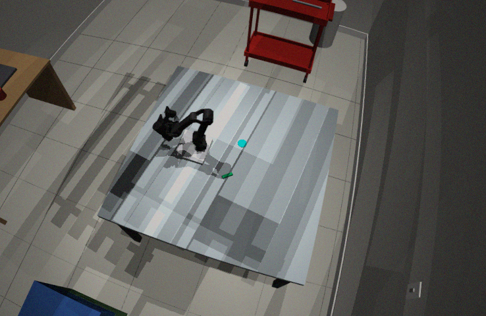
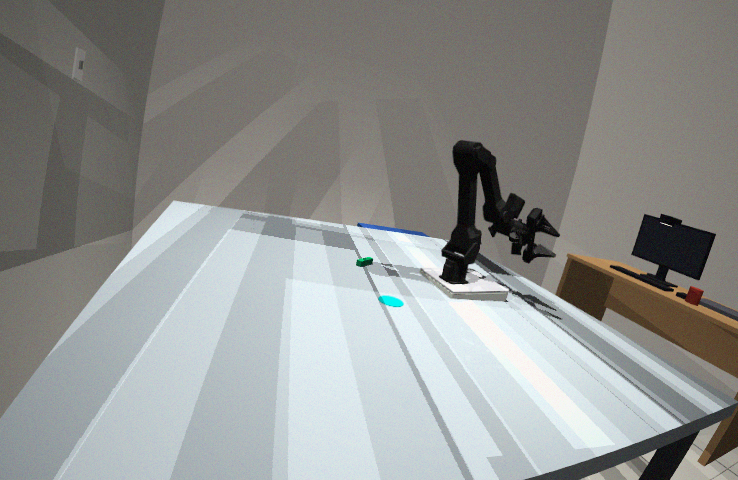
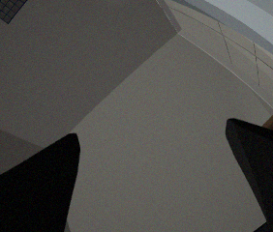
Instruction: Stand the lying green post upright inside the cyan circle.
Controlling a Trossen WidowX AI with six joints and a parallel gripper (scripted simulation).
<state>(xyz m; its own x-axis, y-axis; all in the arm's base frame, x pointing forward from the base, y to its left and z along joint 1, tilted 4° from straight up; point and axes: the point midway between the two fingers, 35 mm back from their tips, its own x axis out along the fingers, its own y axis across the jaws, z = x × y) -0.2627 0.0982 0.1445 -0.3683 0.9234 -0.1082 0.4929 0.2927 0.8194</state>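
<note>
Now: the green post 47 cm ahead of my gripper tip, 29 cm to the right of it and 18 cm below it. From my gripper tip the other things lie so: cyan circle 52 cm ahead, 19 cm below, 3 cm to the right.
</note>
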